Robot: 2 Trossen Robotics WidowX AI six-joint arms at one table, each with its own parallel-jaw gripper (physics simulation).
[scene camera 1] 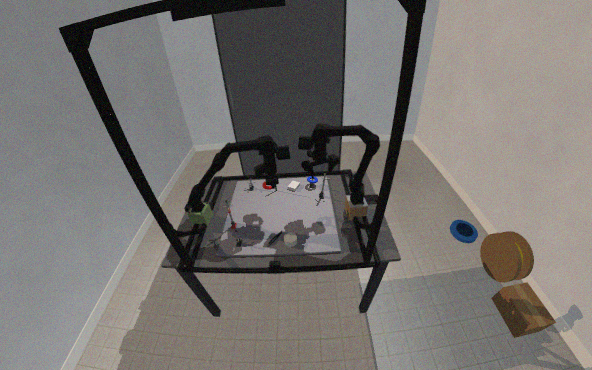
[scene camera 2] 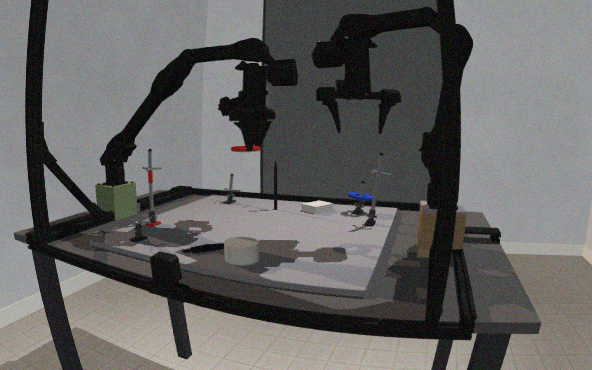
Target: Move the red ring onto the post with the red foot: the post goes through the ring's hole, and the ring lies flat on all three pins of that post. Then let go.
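Frame: origin at the left arm's base, x ahead, y left, z up, level; millimetres.
Seen in the pictures: left gripper, fingertip midpoint: (scene camera 1: 273,184) (scene camera 2: 253,150); right gripper, fingertip midpoint: (scene camera 1: 320,176) (scene camera 2: 359,133); left arm's base, origin of the base link: (scene camera 1: 198,208) (scene camera 2: 115,183); right arm's base, origin of the base link: (scene camera 1: 356,200).
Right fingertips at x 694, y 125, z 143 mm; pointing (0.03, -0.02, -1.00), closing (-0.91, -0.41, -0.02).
Pixels of each thing's middle, then the offset from my right fingertips to it. "spot": a spot on its surface instead.
- red ring, body centre: (scene camera 2: 245,148) (scene camera 1: 269,184) dx -276, dy -23, dz -43 mm
- post with the red foot, surface spot: (scene camera 2: 152,195) spot: dx -471, dy -169, dz -150 mm
- blue ring, body centre: (scene camera 2: 360,196) (scene camera 1: 312,179) dx -54, dy +212, dz -182 mm
- tall post, surface spot: (scene camera 2: 377,185) (scene camera 1: 324,183) spot: dx +18, dy +104, dz -129 mm
- white block, body centre: (scene camera 2: 317,206) (scene camera 1: 293,185) dx -175, dy +192, dz -218 mm
- pale cylinder, body centre: (scene camera 2: 241,250) (scene camera 1: 290,239) dx -146, dy -254, dz -210 mm
The red ring (scene camera 1: 267,185) (scene camera 2: 239,149) is held flat, high above the table. My left gripper (scene camera 1: 271,185) (scene camera 2: 251,148) is shut on the ring's right side as seen in scene camera 2. The post with the red foot (scene camera 1: 229,216) (scene camera 2: 152,195) stands upright at the left of the table, with a red band on its shaft and pins near its top. No ring shows on it. The held ring is to the right of this post and higher than its top in scene camera 2. My right gripper (scene camera 2: 359,131) is open and empty, high over the right back of the table.
A blue ring (scene camera 1: 312,180) (scene camera 2: 360,196) sits on a short post at the back right. A tall post (scene camera 1: 323,187) (scene camera 2: 377,185) stands near it. A white block (scene camera 1: 293,186) (scene camera 2: 317,207) lies at the back. A pale cylinder (scene camera 1: 290,239) (scene camera 2: 241,251) stands near the front. Short posts stand at left.
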